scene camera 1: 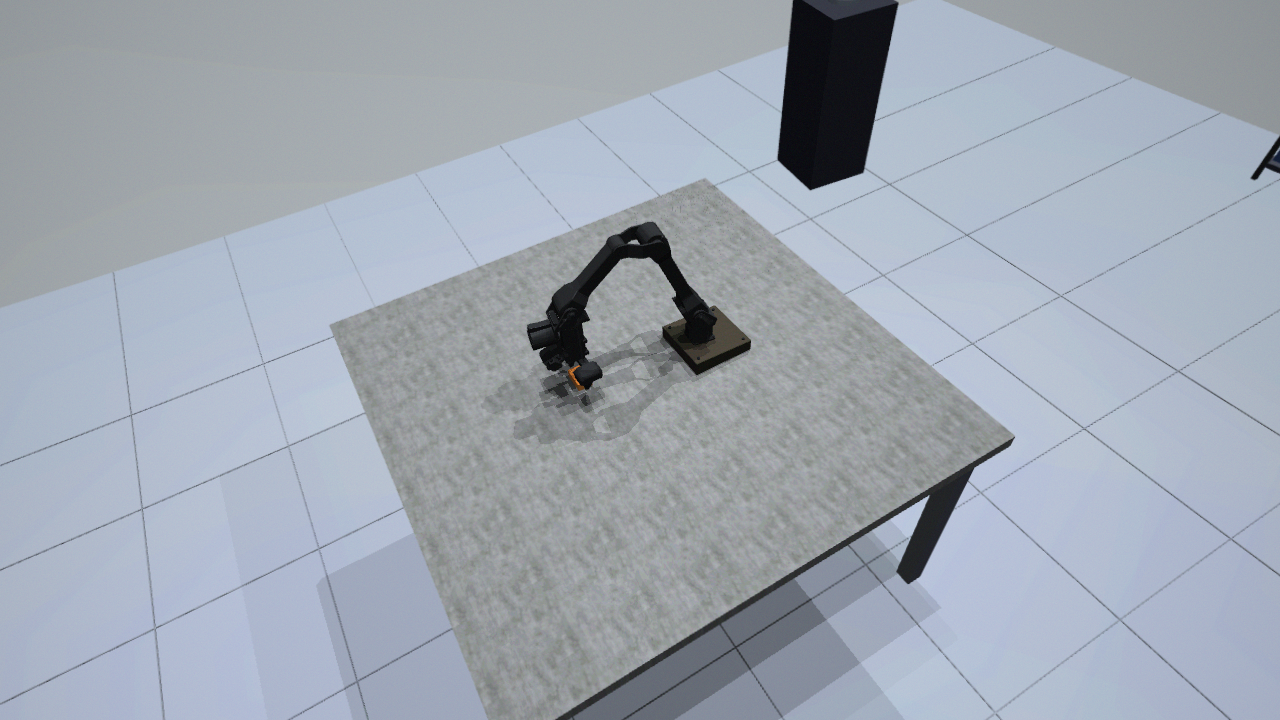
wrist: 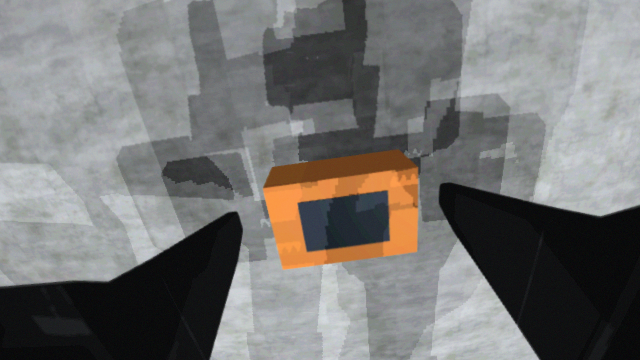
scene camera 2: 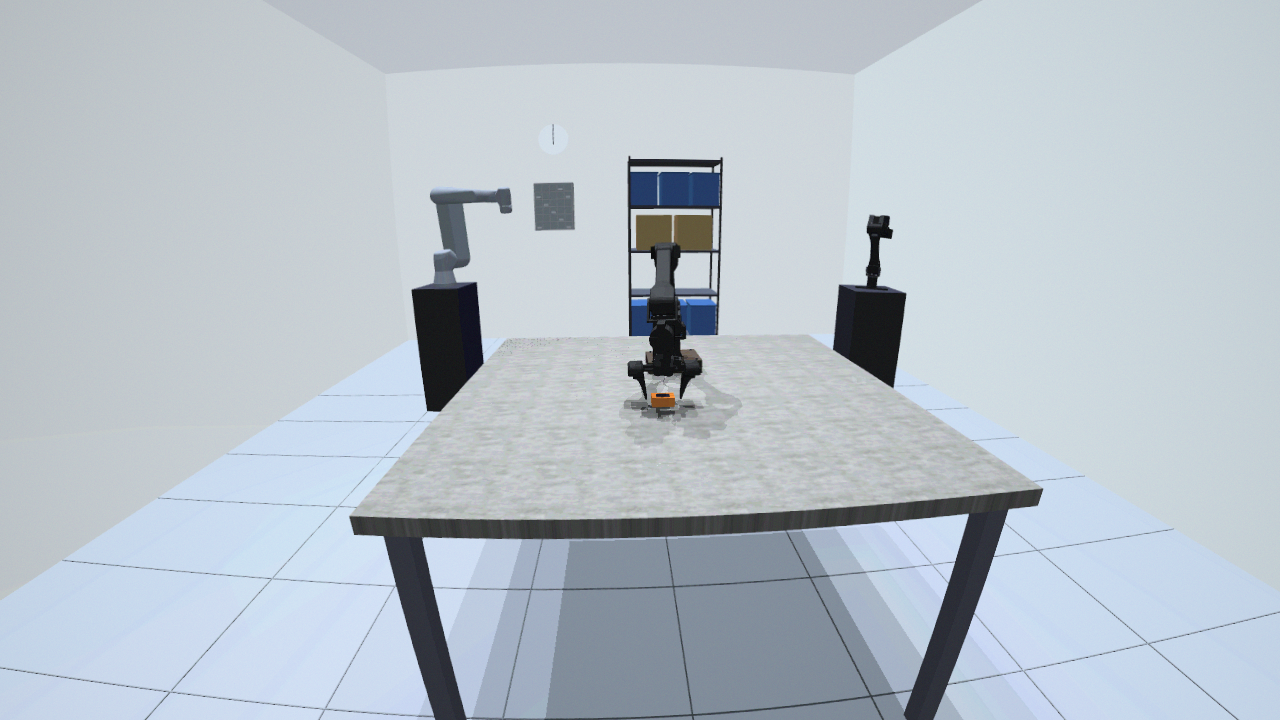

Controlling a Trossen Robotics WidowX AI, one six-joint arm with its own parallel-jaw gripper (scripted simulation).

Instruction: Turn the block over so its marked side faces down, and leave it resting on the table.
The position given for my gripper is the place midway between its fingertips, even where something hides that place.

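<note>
Gripper (scene camera 1: 579, 377) open, holding nothing. Wrist view: my gripper (wrist: 339, 207). Scene camera 2: my gripper (scene camera 2: 663, 398).
</note>
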